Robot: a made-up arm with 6 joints.
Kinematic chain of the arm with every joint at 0, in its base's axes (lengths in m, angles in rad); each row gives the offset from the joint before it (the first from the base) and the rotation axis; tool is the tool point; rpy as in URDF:
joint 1: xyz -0.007 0 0.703 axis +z
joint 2: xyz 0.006 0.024 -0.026 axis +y
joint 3: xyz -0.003 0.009 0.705 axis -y
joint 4: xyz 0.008 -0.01 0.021 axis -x
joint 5: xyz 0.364 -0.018 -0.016 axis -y
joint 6: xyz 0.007 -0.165 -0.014 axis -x
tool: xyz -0.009 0.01 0 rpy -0.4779 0.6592 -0.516
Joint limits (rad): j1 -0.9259..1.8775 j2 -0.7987..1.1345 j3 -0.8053..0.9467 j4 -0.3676..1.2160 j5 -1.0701..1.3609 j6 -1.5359..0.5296
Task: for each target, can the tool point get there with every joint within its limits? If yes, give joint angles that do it. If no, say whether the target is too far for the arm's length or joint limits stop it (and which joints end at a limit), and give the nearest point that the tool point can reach.
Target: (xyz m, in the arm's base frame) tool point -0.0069 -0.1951 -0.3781
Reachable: no: joint limits stop it (at a limit: joint 1, joint 2, joint 4, joint 5, joint 6) | nearest point 0.1942 -0.4868 0.6058 | short by 1.046 m
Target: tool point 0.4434 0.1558 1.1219
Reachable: yes | joints 0.6588 0.2291 -0.4445 -0.0578 1.1350 -0.9285
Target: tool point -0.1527 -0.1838 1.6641
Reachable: yes | joints 0.3618 -0.5024 0.3965 0.7596 0.5469 -0.7560
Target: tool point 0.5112 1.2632 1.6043
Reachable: no: too far | nearest point 0.3494 0.8688 1.3135 | short by 0.516 m
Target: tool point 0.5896 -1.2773 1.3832
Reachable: no: too far | nearest point 0.5170 -0.8541 1.1868 | short by 0.472 m
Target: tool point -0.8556 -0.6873 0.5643
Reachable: no: joint limits stop it (at a limit: joint 2, joint 3, joint 4, joint 5, joint 6) | nearest point -0.5812 -0.4650 1.4850 | short by 0.986 m
